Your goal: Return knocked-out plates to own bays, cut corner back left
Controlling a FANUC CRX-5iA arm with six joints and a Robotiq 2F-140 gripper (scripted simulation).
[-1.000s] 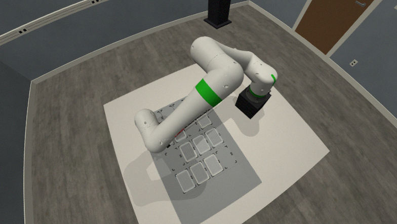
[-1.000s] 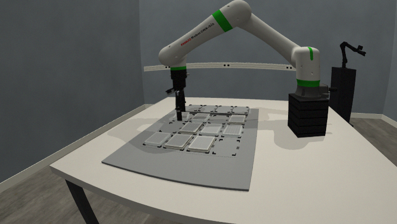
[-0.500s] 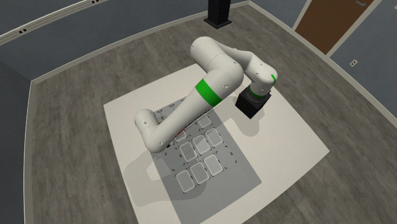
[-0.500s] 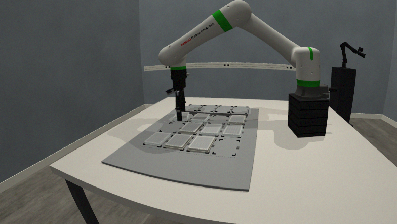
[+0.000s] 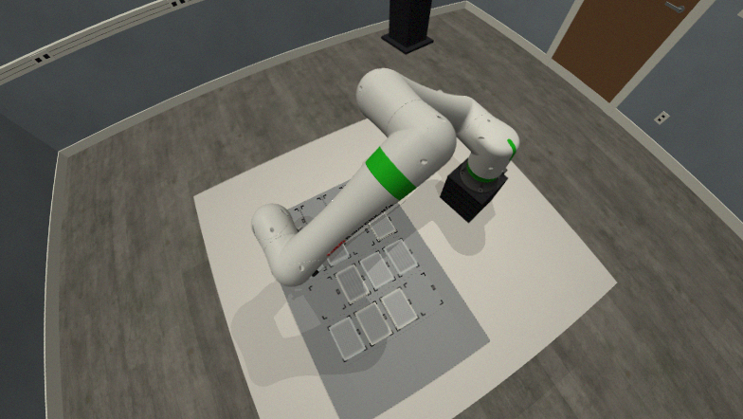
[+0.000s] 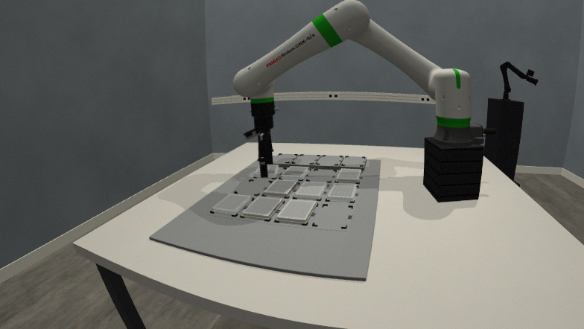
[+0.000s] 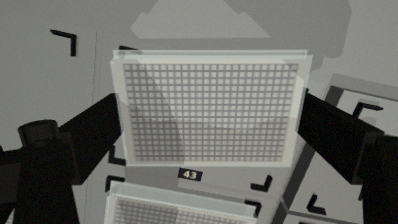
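My gripper is now 60 mm past the label 43, 10 mm to the right of it and 20 mm above it. Round my hand: plate: 200 mm behind, 200 mm to the left, 10 mm below.
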